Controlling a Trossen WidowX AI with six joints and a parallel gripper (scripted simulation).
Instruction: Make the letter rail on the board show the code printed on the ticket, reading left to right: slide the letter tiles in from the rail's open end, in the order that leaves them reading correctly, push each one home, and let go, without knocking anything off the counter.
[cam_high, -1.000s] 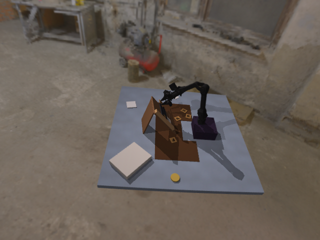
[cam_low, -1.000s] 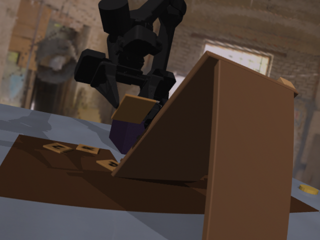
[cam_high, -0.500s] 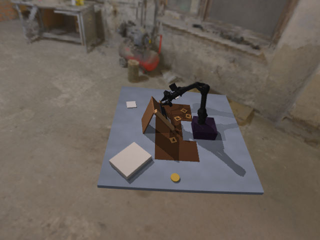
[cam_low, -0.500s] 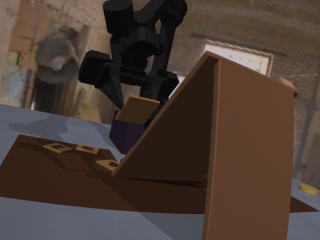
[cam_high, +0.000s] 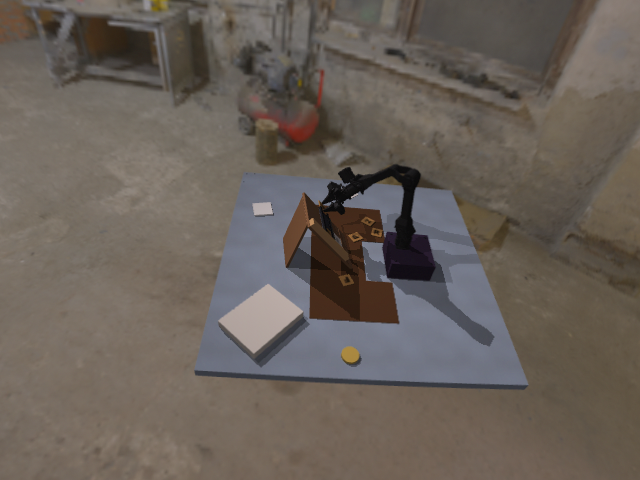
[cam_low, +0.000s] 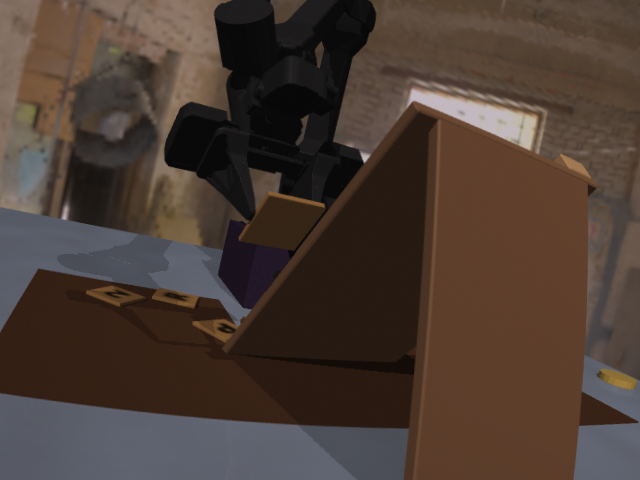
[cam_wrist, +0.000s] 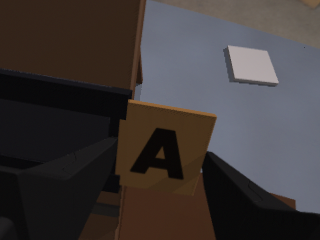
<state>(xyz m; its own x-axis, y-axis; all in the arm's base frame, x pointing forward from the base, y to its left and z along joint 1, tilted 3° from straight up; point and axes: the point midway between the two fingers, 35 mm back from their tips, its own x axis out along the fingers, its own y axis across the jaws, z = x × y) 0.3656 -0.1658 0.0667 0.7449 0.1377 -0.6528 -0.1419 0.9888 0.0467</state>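
Right now my gripper tip is 140 mm to the right of the white ticket, 80 mm past it and 80 mm above it. The rest, counted from my gripper tip: yellow disc 710 mm to the left, 150 mm below, 120 mm behind; then brown mat 190 mm behind, 170 mm to the left, 160 mm below.
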